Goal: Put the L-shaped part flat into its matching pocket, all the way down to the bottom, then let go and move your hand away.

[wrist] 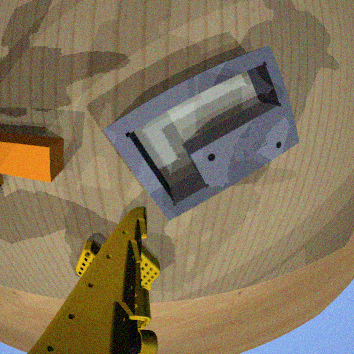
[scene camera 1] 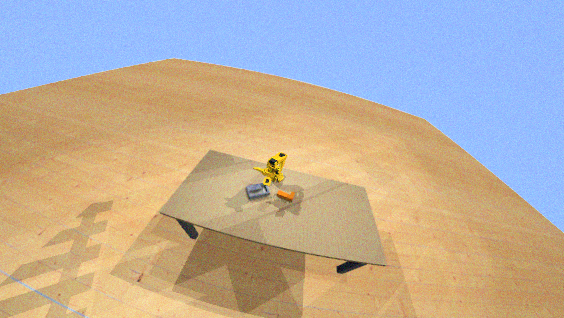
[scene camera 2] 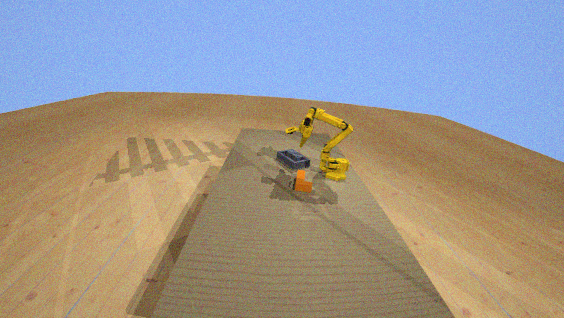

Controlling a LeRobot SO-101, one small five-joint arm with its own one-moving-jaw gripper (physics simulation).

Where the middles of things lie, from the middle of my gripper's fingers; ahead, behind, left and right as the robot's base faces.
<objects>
The orange L-shaped part (wrist: 38, 157) is 1 cm ahead of my hand, 18 cm to the left of it and 17 cm below it.
</objects>
